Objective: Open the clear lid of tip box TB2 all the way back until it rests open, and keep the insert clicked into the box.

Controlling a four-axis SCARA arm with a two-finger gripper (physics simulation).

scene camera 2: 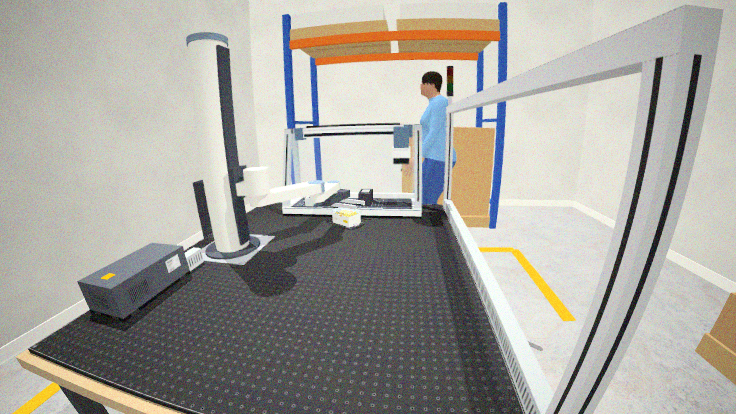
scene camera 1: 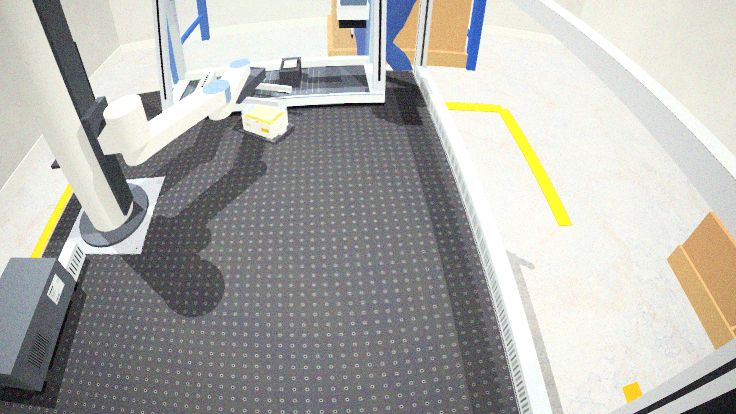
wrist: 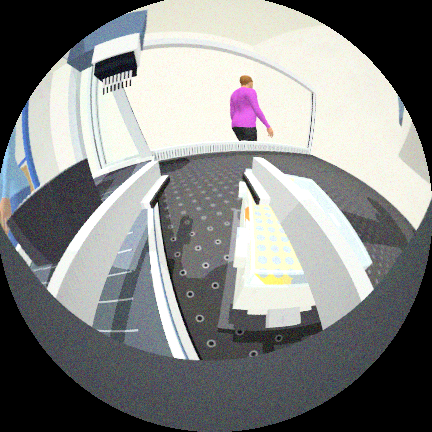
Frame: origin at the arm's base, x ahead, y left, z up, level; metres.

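Where they show: gripper, fingertip midpoint: [scene camera 2: 360, 205] [scene camera 1: 285, 96] [wrist: 204, 167]; arm's base, origin of the base link: [scene camera 2: 233, 249] [scene camera 1: 115, 216].
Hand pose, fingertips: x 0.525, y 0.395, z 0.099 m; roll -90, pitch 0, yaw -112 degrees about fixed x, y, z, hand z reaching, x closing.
Note:
Each offset is from my fingertips to the centre of the thing. "*": to the spot under its first point.
The tip box {0.053 m right, 0.064 m back, 0.048 m down} [scene camera 1: 252, 125] [scene camera 2: 339, 218] [wrist: 272, 299] is white with a yellow insert {0.053 m right, 0.064 m back, 0.022 m down} [scene camera 1: 265, 114] [wrist: 275, 245] that sits in its top, and stands on a dark base. The clear lid {* 0.071 m right, 0.089 m back, 0.010 m down} [wrist: 332, 212] is pale blue and swung up off the insert, leaning outward on the right in the wrist view. The right finger hides part of lid and box, so its exact angle and whether it rests cannot be told. My gripper [wrist: 204, 167] is shut with nothing between its fingers, which keep a gap at this closed setting. Its right finger is over the insert, its left over the framed deck's edge.
The white-framed deck [scene camera 1: 334, 98] [scene camera 2: 355, 212] [wrist: 172, 320] runs beside the box. A dark block {* 0.120 m left, 0.010 m ahead, 0.010 m up} [scene camera 1: 290, 76] [scene camera 2: 365, 195] [wrist: 60, 215] stands on it. A multichannel head {0.121 m left, 0.213 m ahead, 0.222 m up} [wrist: 115, 65] hangs from the gantry. A grey controller box {* 0.803 m right, 0.568 m back, 0.028 m up} [scene camera 1: 30, 314] [scene camera 2: 134, 280] stands near the arm's base.

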